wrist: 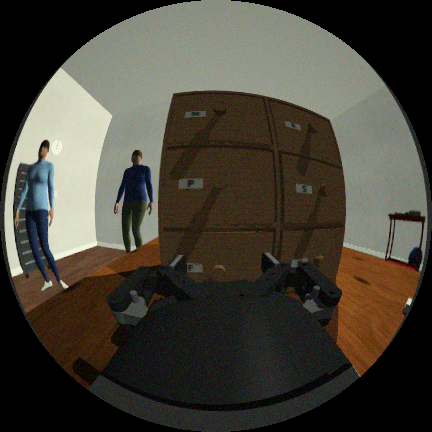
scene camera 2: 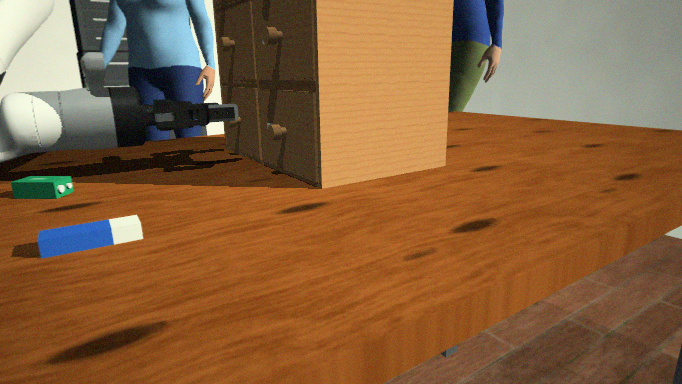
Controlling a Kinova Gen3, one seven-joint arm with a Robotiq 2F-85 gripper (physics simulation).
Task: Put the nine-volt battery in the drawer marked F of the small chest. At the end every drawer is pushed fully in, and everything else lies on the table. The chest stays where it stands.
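Frame: origin at the arm's base, x ahead, y left, z up, level; metres.
Seen in the pictures: gripper, between the fingertips: (wrist: 223,262) (scene camera 2: 227,110).
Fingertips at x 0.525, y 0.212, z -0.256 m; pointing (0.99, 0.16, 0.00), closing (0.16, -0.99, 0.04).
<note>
Pixels of each thing's top centre, then the offset from my fingertips to it. "*": a spot on its surface instead. Level surfaces: height alone.
- Drawer F, centre of its top: (wrist: 217,224) dx +0.097, dy +0.027, dz +0.032 m
- round knob, a spot on its surface: (wrist: 219,268) * dx +0.000, dy +0.005, dz -0.008 m
- green nine-volt battery, centre of its top: (scene camera 2: 42,178) dx -0.207, dy -0.119, dz -0.051 m
- white eraser-like block, centre of its top: (scene camera 2: 91,226) dx -0.137, dy -0.291, dz -0.056 m
- table, height of its surface: dz -0.069 m
The small wooden chest (scene camera 2: 382,95) (wrist: 225,200) stands on the table with all its visible drawers flush. Drawer F (wrist: 240,250) is the bottom left one in the wrist view, with its label and a round knob (wrist: 219,268) between the fingertips in that view. My gripper (scene camera 2: 236,112) (wrist: 223,262) is open and empty, level and pointing at the chest front, close to the knob of the lower far drawer. Whether it touches the knob cannot be told. The green nine-volt battery (scene camera 2: 37,187) lies flat on the table at the left of the scene view; it does not show in the wrist view.
A blue and white eraser-like block (scene camera 2: 90,236) lies on the table (scene camera 2: 350,280), nearer the camera than the battery. A white piece (wrist: 408,306) shows at the wrist view's right rim. Two people (wrist: 40,200) (wrist: 134,192) stand beyond the table. A red stand (wrist: 406,218) is at the far right.
</note>
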